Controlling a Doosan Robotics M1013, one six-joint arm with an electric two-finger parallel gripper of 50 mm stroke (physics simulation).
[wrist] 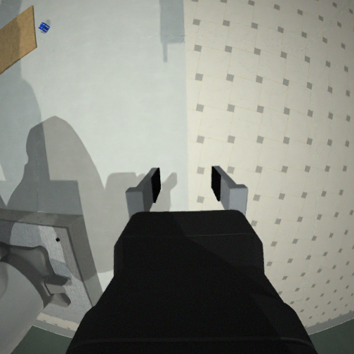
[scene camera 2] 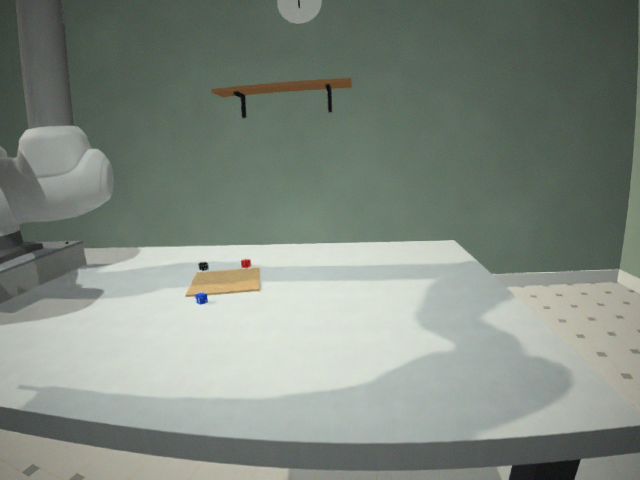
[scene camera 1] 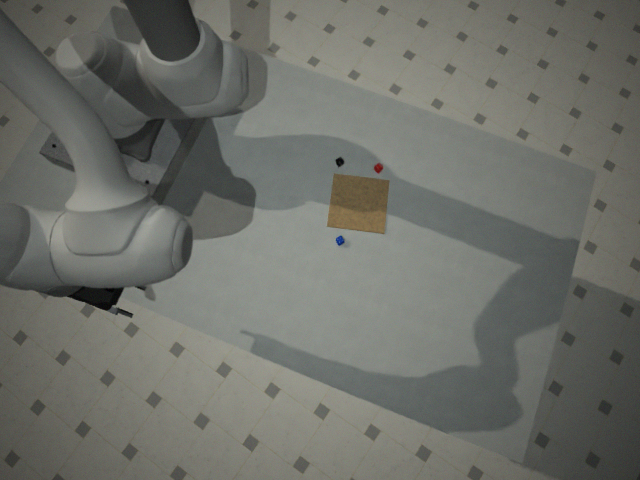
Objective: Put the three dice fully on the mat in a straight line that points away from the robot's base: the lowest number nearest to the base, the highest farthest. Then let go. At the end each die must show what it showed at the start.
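Places are measured from the arm's base along level axes (x right, y ahead, z up), in metres.
Pixels of known places: gripper, fingertip midpoint: [scene camera 1: 134, 300]; arm's base at its link origin: [scene camera 1: 128, 121].
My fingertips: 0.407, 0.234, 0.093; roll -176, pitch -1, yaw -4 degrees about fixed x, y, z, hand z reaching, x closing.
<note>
Ahead of a thing's pixels: the offset from my fingertips to its top centre, as dx, dy, dz. Level surfaces: height alone.
The tan square mat {-0.393, +0.366, -0.154} [scene camera 1: 358, 204] [scene camera 2: 227, 282] [wrist: 15, 45] lies on the table. A black die {-0.482, +0.291, -0.142} [scene camera 1: 339, 161] [scene camera 2: 203, 266] lies off the mat, beside its far edge in the second scene view. A red die {-0.496, +0.388, -0.142} [scene camera 1: 378, 167] [scene camera 2: 246, 263] lies off the same edge, farther from the base. A blue die {-0.285, +0.350, -0.142} [scene camera 1: 339, 240] [scene camera 2: 201, 298] [wrist: 44, 27] lies off the opposite edge. The dice's numbers are too small to read. My gripper [scene camera 1: 138, 301] [wrist: 185, 177] is open and empty, high over the table's long edge, far from the dice; it does not show in the second scene view.
The robot's base plate [scene camera 1: 168, 170] [scene camera 2: 51, 258] [wrist: 75, 260] stands on the white table {dz -0.159} [scene camera 1: 413, 310] [scene camera 2: 310, 351] [wrist: 100, 90]. The arm's shadows cross the table and part of the mat. A wall shelf [scene camera 2: 284, 87] hangs behind the table. Tiled floor lies beyond the table edges.
</note>
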